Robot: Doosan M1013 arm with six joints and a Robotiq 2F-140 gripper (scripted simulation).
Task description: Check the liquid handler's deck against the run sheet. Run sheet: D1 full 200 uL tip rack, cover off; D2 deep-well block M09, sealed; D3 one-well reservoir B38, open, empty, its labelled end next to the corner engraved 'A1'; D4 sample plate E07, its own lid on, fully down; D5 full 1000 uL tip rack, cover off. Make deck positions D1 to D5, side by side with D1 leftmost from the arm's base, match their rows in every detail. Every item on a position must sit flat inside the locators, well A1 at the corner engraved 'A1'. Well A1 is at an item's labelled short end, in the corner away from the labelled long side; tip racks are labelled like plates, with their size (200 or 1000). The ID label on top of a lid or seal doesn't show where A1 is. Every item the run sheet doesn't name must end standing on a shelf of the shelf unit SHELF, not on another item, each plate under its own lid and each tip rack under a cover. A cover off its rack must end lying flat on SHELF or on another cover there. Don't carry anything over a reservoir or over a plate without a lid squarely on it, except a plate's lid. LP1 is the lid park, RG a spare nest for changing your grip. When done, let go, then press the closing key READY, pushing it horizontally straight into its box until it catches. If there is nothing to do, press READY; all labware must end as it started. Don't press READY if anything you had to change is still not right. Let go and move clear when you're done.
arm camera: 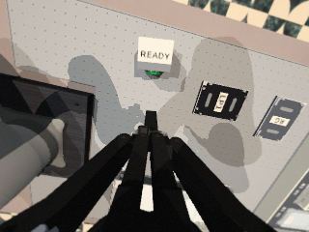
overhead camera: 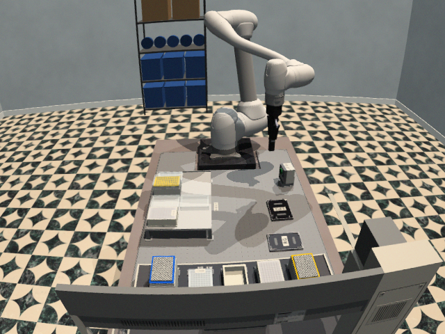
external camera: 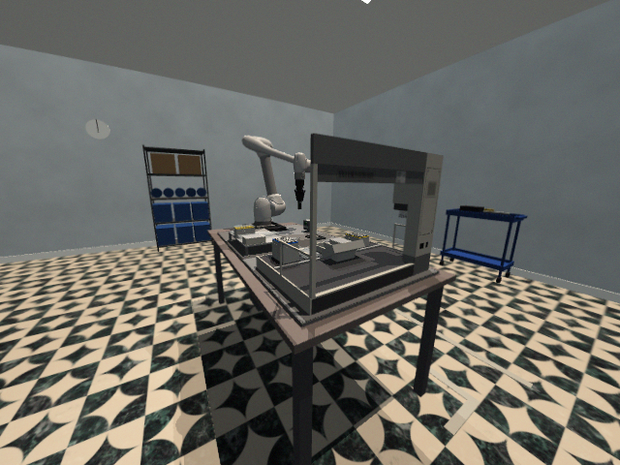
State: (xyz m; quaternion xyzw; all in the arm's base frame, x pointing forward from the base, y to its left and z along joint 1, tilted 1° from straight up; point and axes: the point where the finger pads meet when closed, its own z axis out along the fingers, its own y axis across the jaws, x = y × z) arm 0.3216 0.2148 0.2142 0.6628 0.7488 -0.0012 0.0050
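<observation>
The ready key box lies 10 mm behind my hand, 80 mm to the left of it and 180 mm below it. Also, from my hand: black nest (210 mm ahead, 20 mm to the left, 240 mm below); dark nest marked RG (430 mm ahead, 240 mm below); shelf unit (160 mm ahead, 450 mm to the right, 190 mm below).
</observation>
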